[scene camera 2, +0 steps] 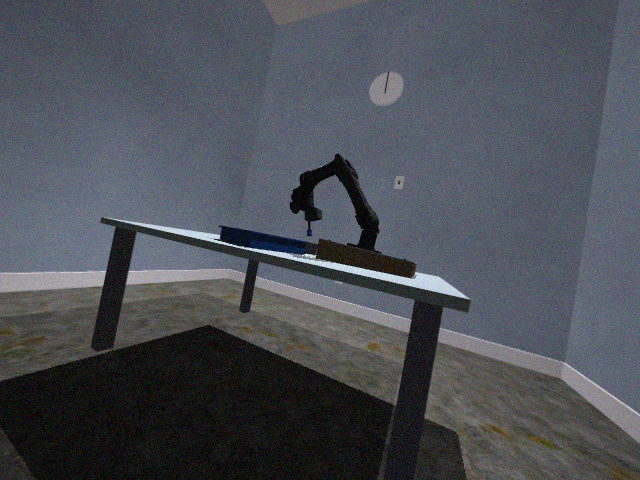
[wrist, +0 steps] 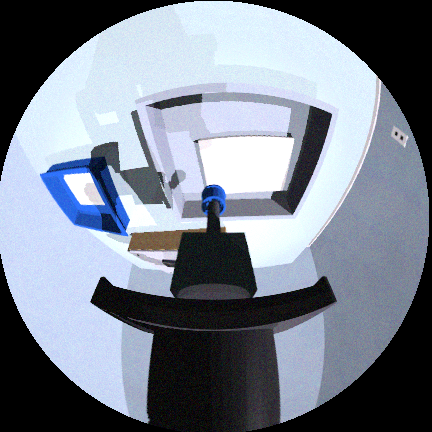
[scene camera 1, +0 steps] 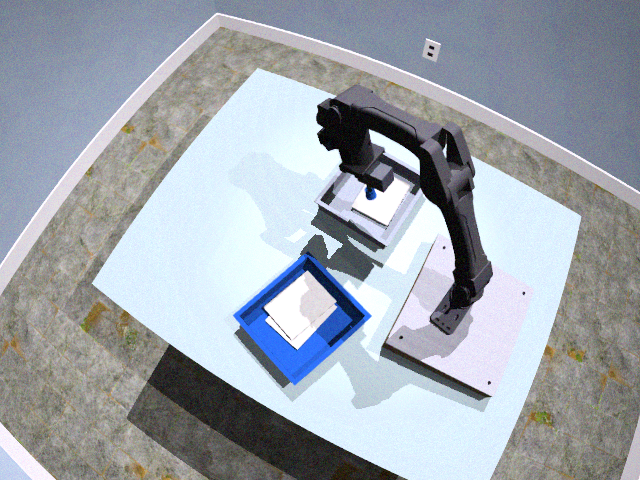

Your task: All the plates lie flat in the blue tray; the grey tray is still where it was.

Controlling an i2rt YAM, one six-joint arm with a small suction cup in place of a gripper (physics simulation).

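Places are measured from the arm's base along level axes (x down, y left, z ahead), in metres.
Pixels of known places: hand at its tool point: (scene camera 2: pixel 309 235) (wrist: pixel 213 194) (scene camera 1: pixel 371 196); arm's base at its link origin: (scene camera 2: pixel 365 250) (scene camera 1: pixel 460 296).
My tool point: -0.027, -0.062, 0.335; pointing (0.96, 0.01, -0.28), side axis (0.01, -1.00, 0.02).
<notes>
Ahead of a thing's pixels: the offset from my tool point to its middle, as dx, dy, dz. "spot": to the spot under its first point.
My gripper, a small blue suction cup (scene camera 1: pixel 370 194) (scene camera 2: pixel 309 233) (wrist: pixel 213 200), is open and holds no plate. It hangs above the grey tray {+0.061, -0.042, +0.015} (scene camera 1: pixel 323 210) (wrist: pixel 227 88). A white rectangular plate {+0.075, -0.057, -0.002} (scene camera 1: pixel 390 201) (wrist: pixel 247 165) lies flat in the grey tray; whether more lie beneath it I cannot tell. The blue tray {+0.061, +0.343, -0.057} (scene camera 1: pixel 263 347) (scene camera 2: pixel 268 241) (wrist: pixel 61 200) stands apart from the grey one. In it a white plate {+0.075, +0.317, -0.027} (scene camera 1: pixel 299 304) (wrist: pixel 85 188) lies on top of another plate {spot: +0.078, +0.397, -0.084} (scene camera 1: pixel 296 343), turned a little against it. The lower plate is mostly hidden.
The arm stands on a thick base board (scene camera 1: pixel 496 335) (scene camera 2: pixel 361 258) (wrist: pixel 152 241), right of the blue tray in the first scene view. The table (scene camera 1: pixel 206 206) (scene camera 2: pixel 175 236) carries both trays and the board. The arm's shadow falls across the table between the trays.
</notes>
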